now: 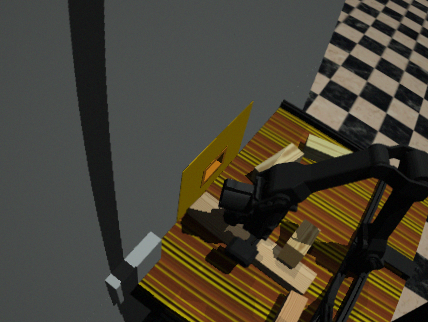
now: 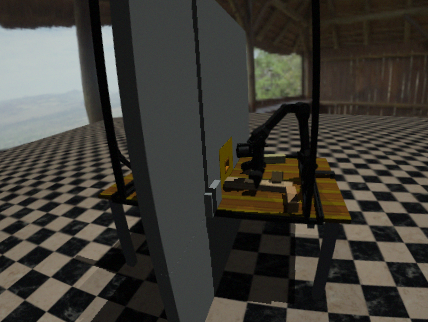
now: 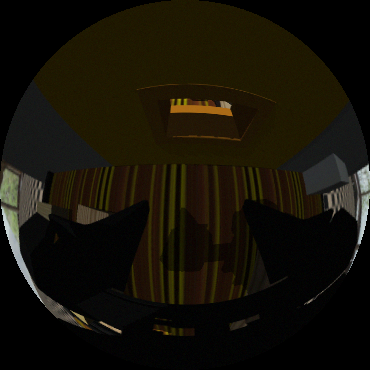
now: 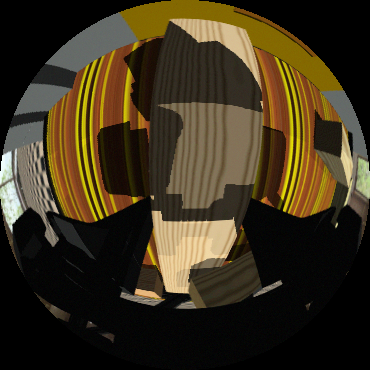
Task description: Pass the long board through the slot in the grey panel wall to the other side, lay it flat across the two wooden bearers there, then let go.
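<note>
The long board lies along the table, one end near the wall. My right gripper is over it, a finger at each long side; the board fills the gap, so it looks shut on the board. A yellow panel with the orange-edged slot stands on the grey wall. My left gripper is open and empty beyond the wall, facing the slot. A pale wooden piece, possibly a bearer, lies there.
A wooden block lies by or against the board's near part. Another block lies by that end. Two more blocks lie farther back. A grey block sticks out at the wall.
</note>
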